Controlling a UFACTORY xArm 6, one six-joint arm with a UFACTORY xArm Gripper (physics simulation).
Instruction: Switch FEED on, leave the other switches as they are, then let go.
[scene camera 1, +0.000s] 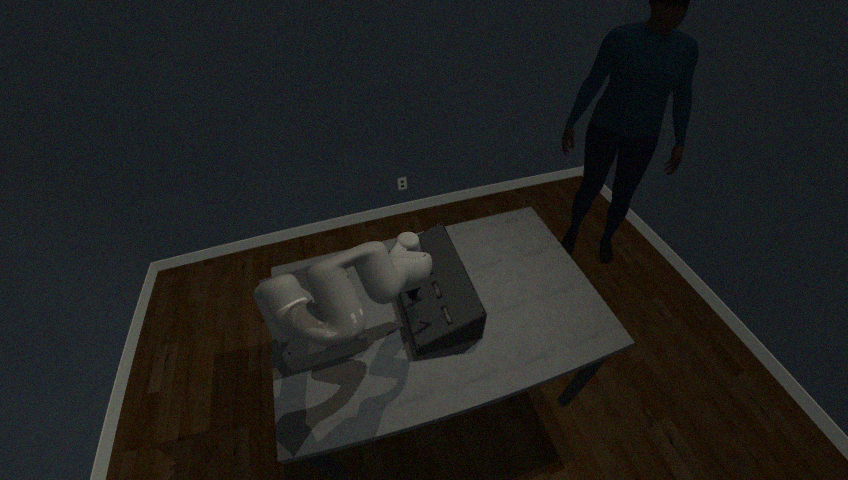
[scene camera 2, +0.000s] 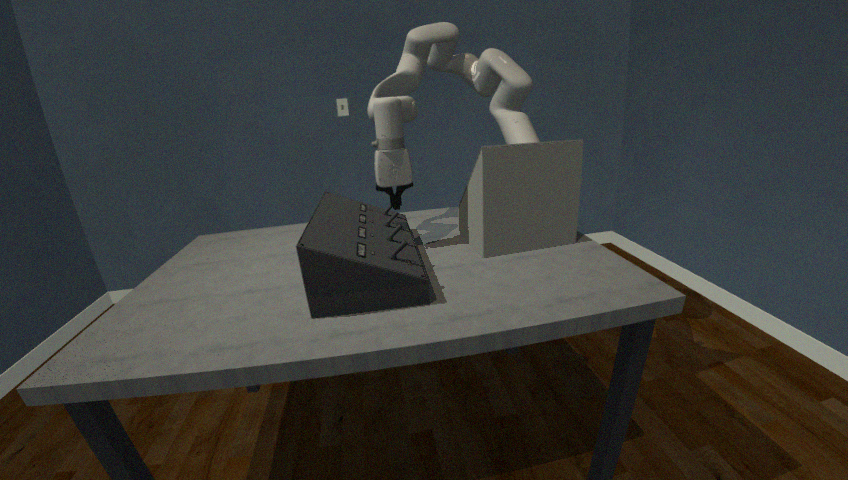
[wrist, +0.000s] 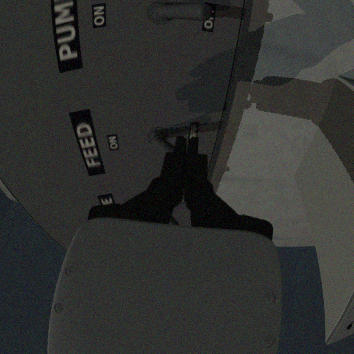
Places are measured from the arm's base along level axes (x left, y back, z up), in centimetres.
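Pixels of known places: gripper, fingertip midpoint: (scene camera 1: 413, 297) (scene camera 2: 396, 208) (wrist: 187, 150); arm's base, link origin: (scene camera 2: 533, 168).
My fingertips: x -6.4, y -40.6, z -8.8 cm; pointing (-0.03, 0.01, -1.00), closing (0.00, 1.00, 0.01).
Observation:
Ahead of a thing's pixels: the offset from my fingertips to its middle. "spot": to the spot under its first point. Level surfaces: height alone.
The dark sloped switch box @[dx +6.8, dy -11.0, dz -7.1 cm] (scene camera 1: 458, 279) (scene camera 2: 357, 285) (wrist: 40, 125) stands on the table. In the wrist view its FEED label @[dx +0.9, dy -10.0, dz -1.4 cm] (wrist: 87, 142) is readable, with a small ON label @[spot: dx +1.2, dy -7.6, dz -2.4 cm] (wrist: 113, 142) beside it. The FEED lever @[dx +1.8, dy -1.8, dz -2.2 cm] (wrist: 162, 136) leans to the OFF side; its outer end is partly hidden by the fingers. My gripper (scene camera 2: 396, 206) (wrist: 187, 150) is shut and empty. Its fingertips are low over the panel at the OFF side of the lever, partly covering the OFF label. Whether they touch the lever I cannot tell. Scene camera 1 has the fingertips hidden by the arm.
The PUMP lever @[dx -10.2, dy -0.6, dz -2.2 cm] (wrist: 180, 11) is beside FEED and also leans to OFF. Another label @[dx +12.9, dy -11.3, dz -1.4 cm] (wrist: 106, 200) is mostly hidden by the gripper. A pale block (scene camera 2: 529, 202) stands near the arm's base on the table @[dz -13.2 cm] (scene camera 1: 523, 279) (scene camera 2: 208, 297). A person (scene camera 1: 636, 83) stands beyond the table.

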